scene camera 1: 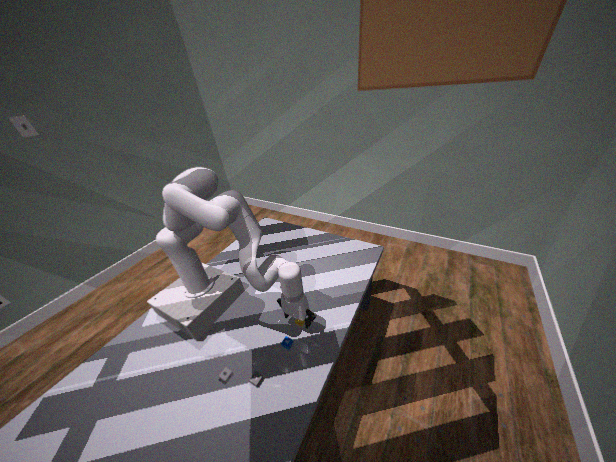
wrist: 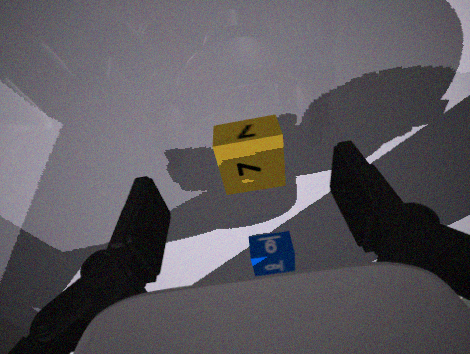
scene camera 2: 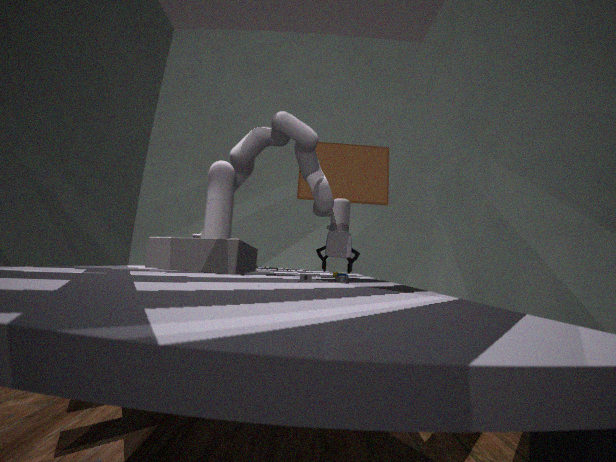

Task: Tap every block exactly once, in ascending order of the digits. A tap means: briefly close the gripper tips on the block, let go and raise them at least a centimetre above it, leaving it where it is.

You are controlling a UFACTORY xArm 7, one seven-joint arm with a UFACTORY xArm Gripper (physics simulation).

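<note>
The yellow block [scene camera 1: 300, 322] [scene camera 2: 336, 274] [wrist: 271, 171], marked 7, stands on the table between and below the fingertips in the wrist view. My gripper [scene camera 1: 298, 320] [scene camera 2: 337, 270] [wrist: 244, 180] is open and empty, with its tips a little above the table. The blue block [scene camera 1: 286, 342] [scene camera 2: 343, 274] [wrist: 272, 252], with what looks like an underlined 6, lies close by, towards the gripper body in the wrist view. Two light grey blocks stand farther off: one grey block [scene camera 1: 226, 374] [scene camera 2: 306, 277] and a second grey block [scene camera 1: 256, 381]. Their digits are too small to read.
The robot's base block [scene camera 1: 220, 315] [scene camera 2: 200, 255] stands on the table to the left of the blocks. The table's long edge runs to the right of the blocks in scene camera 1. Striped shadows cross the table [scene camera 1: 165, 412] [scene camera 2: 240, 320].
</note>
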